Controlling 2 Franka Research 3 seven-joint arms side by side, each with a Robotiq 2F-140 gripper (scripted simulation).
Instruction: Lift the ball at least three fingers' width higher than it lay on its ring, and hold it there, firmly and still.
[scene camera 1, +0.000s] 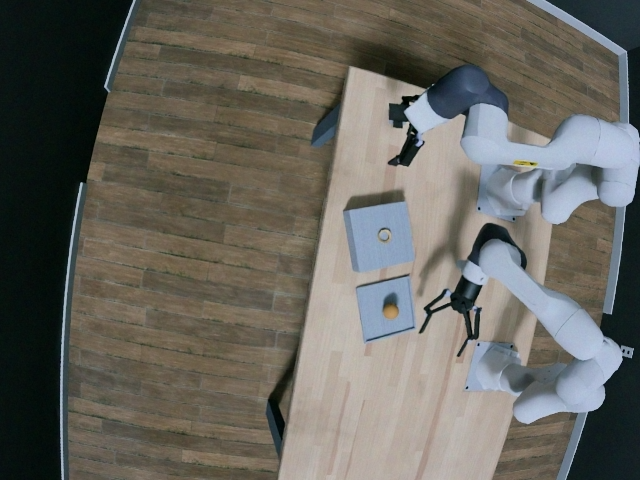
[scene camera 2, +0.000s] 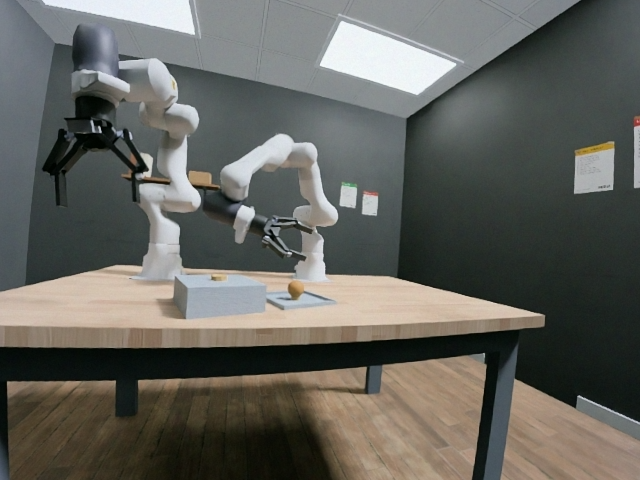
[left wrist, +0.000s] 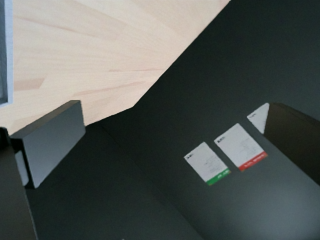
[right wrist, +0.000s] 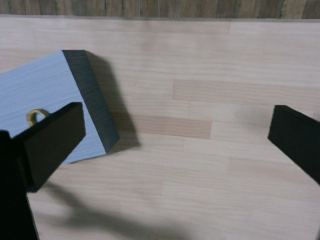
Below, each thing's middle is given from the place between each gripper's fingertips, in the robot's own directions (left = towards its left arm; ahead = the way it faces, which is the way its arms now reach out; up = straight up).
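My right gripper (scene camera 2: 100, 204) is 510 mm to the right of the shallow grey tray (scene camera 2: 281, 299), and 240 mm above it as well, while being 80 mm past it.
Counted from my left hand (scene camera 1: 439, 344), the shallow grey tray is 120 mm ahead and 80 mm to the right, and it sits 180 mm below.
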